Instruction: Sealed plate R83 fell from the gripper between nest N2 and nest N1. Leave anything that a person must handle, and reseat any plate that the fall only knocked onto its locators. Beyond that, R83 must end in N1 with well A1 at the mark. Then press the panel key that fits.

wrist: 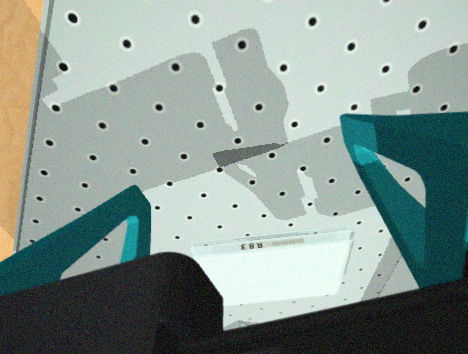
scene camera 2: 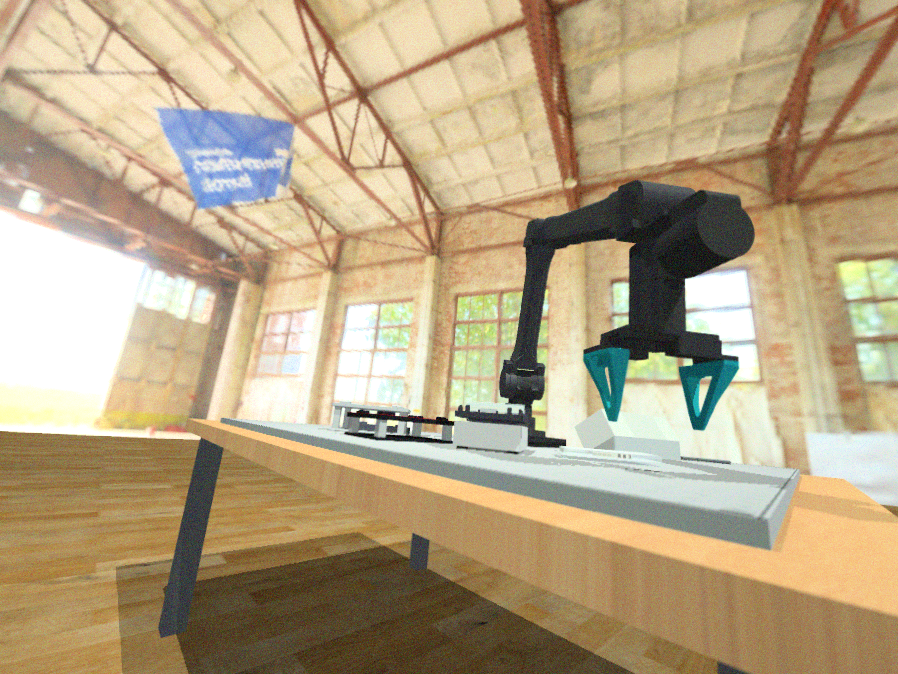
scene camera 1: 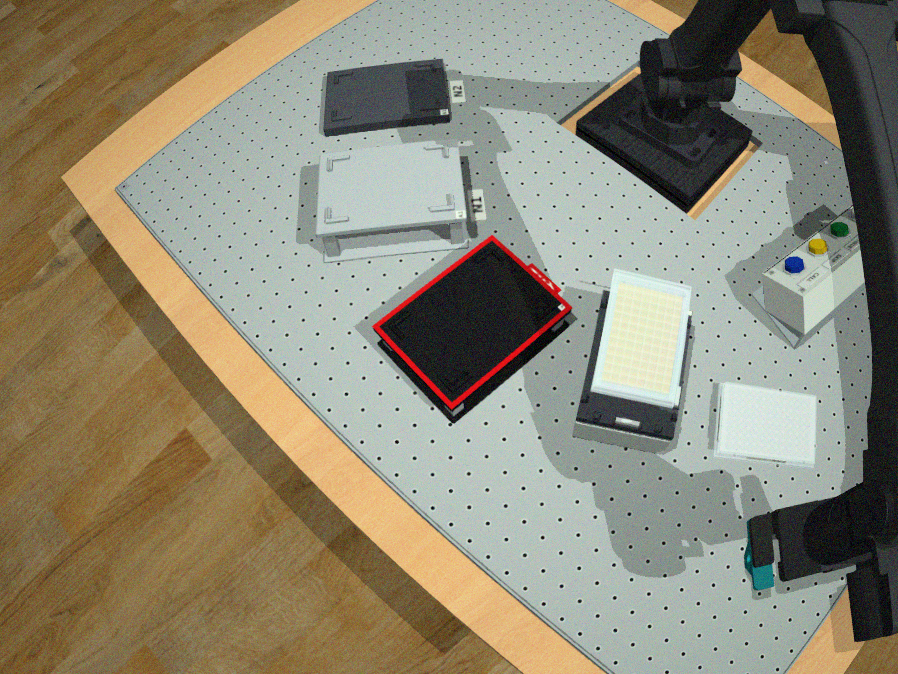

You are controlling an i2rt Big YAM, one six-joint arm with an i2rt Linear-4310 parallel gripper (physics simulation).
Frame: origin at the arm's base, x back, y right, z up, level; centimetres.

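Seen in the pictures: gripper, fingertip midpoint: (wrist: 236,164) (scene camera 2: 656,426) (scene camera 1: 787,551); arm's base, origin of the base link: (scene camera 1: 669,131).
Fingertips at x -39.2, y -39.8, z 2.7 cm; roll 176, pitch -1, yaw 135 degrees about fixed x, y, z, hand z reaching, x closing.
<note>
Pixels of each thing's middle, then the offset from my fingertips to it. "spot": a spot on its surface instead.
- Sealed plate R83, body centre: (wrist: 271,270) (scene camera 1: 768,425) (scene camera 2: 605,455) dx +12.2, dy +9.2, dz -4.1 cm
- Nest N1, body centre: (scene camera 1: 390,196) (scene camera 2: 372,418) dx +7.1, dy +58.9, dz -1.6 cm
- Dark low nest N2, body centre: (scene camera 1: 385,93) (scene camera 2: 380,427) dx +21.1, dy +73.5, dz -3.7 cm
- plate with yellowish wells, body centre: (scene camera 1: 645,335) (scene camera 2: 497,405) dx +8.4, dy +25.9, dz +2.4 cm
- dark-topped holder, surface spot: (scene camera 1: 627,428) spot: dx +0.2, dy +22.0, dz +0.5 cm
- key panel, body centre: (scene camera 1: 834,262) (scene camera 2: 628,435) dx +34.7, dy +11.9, dz -0.7 cm
- black nest with a red border, body centre: (scene camera 1: 473,325) (scene camera 2: 401,426) dx +0.7, dy +41.5, dz -2.5 cm
- board's wooden rim, surface spot: (scene camera 1: 340,478) spot: dx -19.8, dy +42.0, dz -6.1 cm
Sealed plate R83 (scene camera 1: 765,424) (scene camera 2: 605,454) (wrist: 275,276) lies flat on the perforated board, white on top. Its R83 label reads upside down in the wrist view; its well A1 cannot be made out. My gripper (scene camera 2: 656,423) (wrist: 236,164) is open and empty, above the board to one side of R83. Nest N1 (scene camera 1: 391,188) is a bare light grey raised stand with a small white mark at one corner. Dark low nest N2 (scene camera 1: 366,100) is bare. A plate with yellowish wells (scene camera 1: 641,337) rests off-centre on a dark-topped holder (scene camera 1: 627,428). The key panel (scene camera 1: 784,306) has blue, yellow and green keys.
A black nest with a red border (scene camera 1: 413,370) stands bare between N1 and the yellowish plate. The arm's black base (scene camera 1: 663,155) stands beyond the plates. The arm covers part of the key panel in scene camera 1. The board's wooden rim (scene camera 1: 340,478) runs along the near side.
</note>
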